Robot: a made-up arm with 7 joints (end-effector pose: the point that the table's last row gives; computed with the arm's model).
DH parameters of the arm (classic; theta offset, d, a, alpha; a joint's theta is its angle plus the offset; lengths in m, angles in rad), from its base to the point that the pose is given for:
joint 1: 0 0.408 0 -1.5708
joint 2: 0 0 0 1.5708
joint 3: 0 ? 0.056 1.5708
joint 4: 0 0 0.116 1.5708
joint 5: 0 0.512 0 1.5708
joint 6: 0 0 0.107 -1.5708
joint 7: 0 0.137 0 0
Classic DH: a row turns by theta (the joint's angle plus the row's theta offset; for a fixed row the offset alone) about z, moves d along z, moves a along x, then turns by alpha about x.
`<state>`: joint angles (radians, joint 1 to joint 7).
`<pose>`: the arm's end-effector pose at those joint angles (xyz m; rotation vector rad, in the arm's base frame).
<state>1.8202 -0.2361 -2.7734 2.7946 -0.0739 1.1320 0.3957</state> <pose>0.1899 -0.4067 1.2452 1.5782 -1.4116 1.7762</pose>
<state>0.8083 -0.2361 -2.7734 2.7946 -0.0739 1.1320 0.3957</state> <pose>-0.2441 -0.3767 1.2452 0.6064 -1.7413 1.1299</pose>
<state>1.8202 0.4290 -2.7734 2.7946 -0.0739 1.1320 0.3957</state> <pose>0.0392 0.1850 1.3389 1.1065 -0.7633 2.1098</pose>
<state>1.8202 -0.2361 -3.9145 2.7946 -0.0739 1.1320 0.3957</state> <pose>-0.0770 -0.4146 1.2592 0.6577 -1.5831 0.8916</pose>
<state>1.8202 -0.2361 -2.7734 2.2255 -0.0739 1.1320 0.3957</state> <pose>0.3584 -0.6092 0.9781 2.0323 -1.7071 1.1871</pose>
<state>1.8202 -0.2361 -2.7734 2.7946 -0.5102 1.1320 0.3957</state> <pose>0.1582 -0.4187 1.2477 1.3072 -1.3737 1.4057</pose>
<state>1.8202 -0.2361 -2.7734 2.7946 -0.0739 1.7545 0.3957</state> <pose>0.2059 -0.4241 1.1414 2.0362 -1.7855 1.1306</pose>
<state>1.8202 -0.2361 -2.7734 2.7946 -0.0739 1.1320 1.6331</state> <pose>0.1899 -0.4067 1.2452 -0.4607 2.0374 -1.7299</pose>
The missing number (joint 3, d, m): 0.277
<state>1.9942 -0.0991 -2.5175 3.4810 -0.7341 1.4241 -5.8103</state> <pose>-0.1621 -0.0576 1.2832 0.8680 -1.3754 2.0893</pose>
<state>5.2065 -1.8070 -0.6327 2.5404 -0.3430 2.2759 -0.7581</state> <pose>-0.5771 0.4973 0.5170 1.0248 -1.1150 1.6038</pose>
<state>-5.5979 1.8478 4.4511 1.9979 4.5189 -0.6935 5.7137</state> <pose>0.7724 -0.0745 0.2239 -0.4626 2.2314 -1.1716</pose>
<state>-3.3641 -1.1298 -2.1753 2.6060 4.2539 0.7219 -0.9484</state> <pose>0.9469 0.0354 0.6420 1.1603 1.3191 0.3877</pose>
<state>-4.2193 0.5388 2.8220 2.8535 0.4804 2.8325 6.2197</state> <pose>-0.0788 0.1573 1.0843 2.5641 -1.1384 0.7770</pose>
